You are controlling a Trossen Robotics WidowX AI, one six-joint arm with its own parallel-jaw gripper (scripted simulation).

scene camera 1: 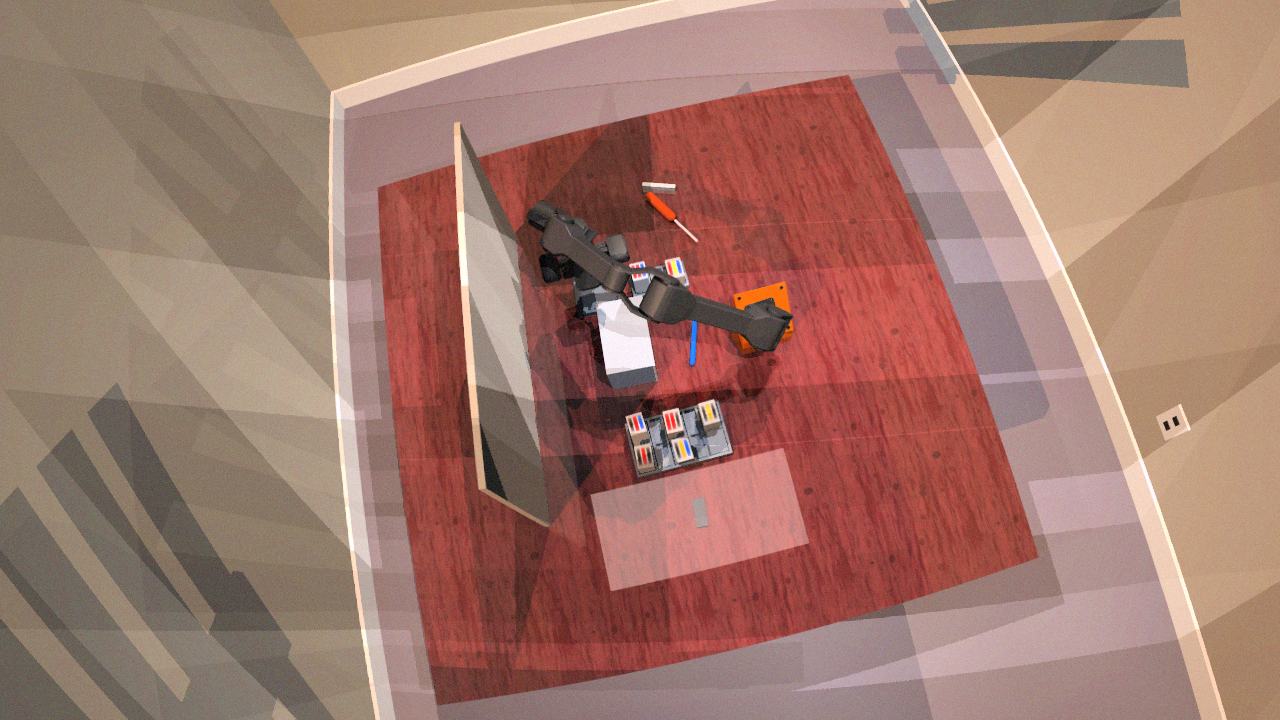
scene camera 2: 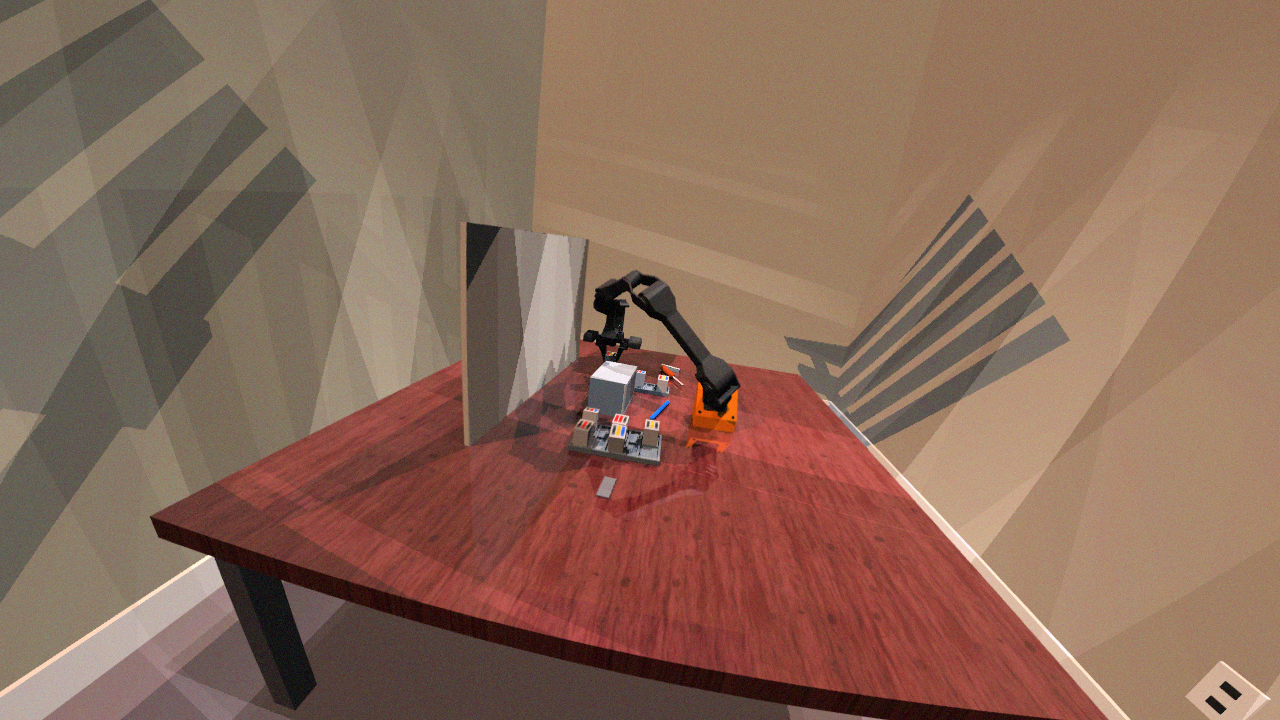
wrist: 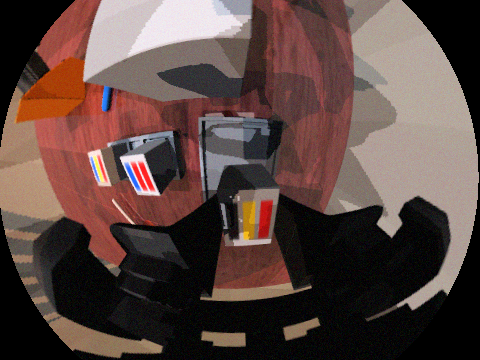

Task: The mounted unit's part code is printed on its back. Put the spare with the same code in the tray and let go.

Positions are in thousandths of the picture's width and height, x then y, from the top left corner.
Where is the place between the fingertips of my gripper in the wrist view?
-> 509, 538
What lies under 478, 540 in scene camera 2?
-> A mounted unit.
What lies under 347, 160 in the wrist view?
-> A mounted unit.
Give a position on a tall mirror panel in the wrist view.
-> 841, 396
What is my gripper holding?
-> A spare block.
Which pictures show my gripper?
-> Scene camera 1, scene camera 2 and the wrist view: all of them.
